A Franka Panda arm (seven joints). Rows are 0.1 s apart.
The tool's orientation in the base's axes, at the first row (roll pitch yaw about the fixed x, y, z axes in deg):
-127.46 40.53 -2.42
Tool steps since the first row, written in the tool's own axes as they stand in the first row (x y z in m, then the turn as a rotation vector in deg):
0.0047 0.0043 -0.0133 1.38 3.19 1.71
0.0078 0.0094 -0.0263 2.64 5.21 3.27
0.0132 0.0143 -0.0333 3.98 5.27 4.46
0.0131 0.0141 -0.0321 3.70 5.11 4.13
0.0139 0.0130 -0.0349 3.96 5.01 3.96
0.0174 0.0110 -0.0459 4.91 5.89 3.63
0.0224 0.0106 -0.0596 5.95 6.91 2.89
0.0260 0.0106 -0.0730 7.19 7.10 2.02
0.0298 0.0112 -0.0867 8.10 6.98 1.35
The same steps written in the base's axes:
0.0060 -0.0134 0.0005 -1.30 -0.53 -3.61
0.0103 -0.0271 0.0014 -2.00 -0.49 -6.37
0.0143 -0.0358 -0.0018 -1.44 0.40 -7.83
0.0139 -0.0347 -0.0022 -1.45 0.23 -7.40
0.0161 -0.0363 -0.0007 -1.13 0.14 -7.43
0.0238 -0.0442 0.0033 -0.77 -0.67 -8.42
0.0328 -0.0552 0.0066 -0.26 -1.90 -9.37
0.0404 -0.0662 0.0105 0.89 -2.75 -9.89
0.0479 -0.0777 0.0140 1.89 -3.26 -10.10

